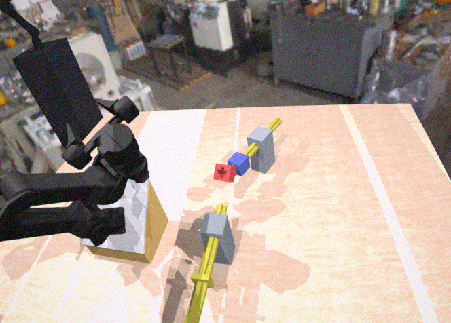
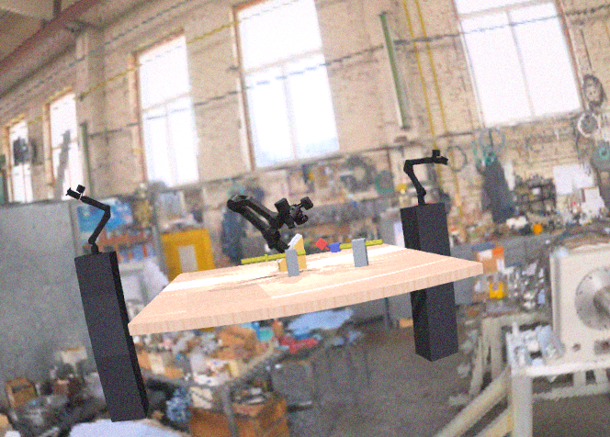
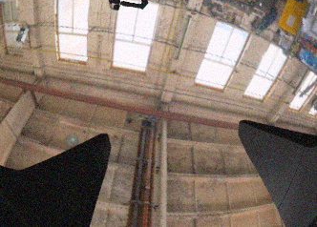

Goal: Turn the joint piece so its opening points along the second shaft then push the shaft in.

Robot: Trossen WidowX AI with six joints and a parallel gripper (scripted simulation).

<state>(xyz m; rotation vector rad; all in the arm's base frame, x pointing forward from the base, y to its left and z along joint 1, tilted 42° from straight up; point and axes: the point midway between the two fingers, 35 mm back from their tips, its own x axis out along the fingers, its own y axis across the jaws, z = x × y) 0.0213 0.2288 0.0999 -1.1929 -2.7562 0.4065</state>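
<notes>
The red joint piece is 300 mm ahead of my gripper tip and 220 mm below it.
</notes>
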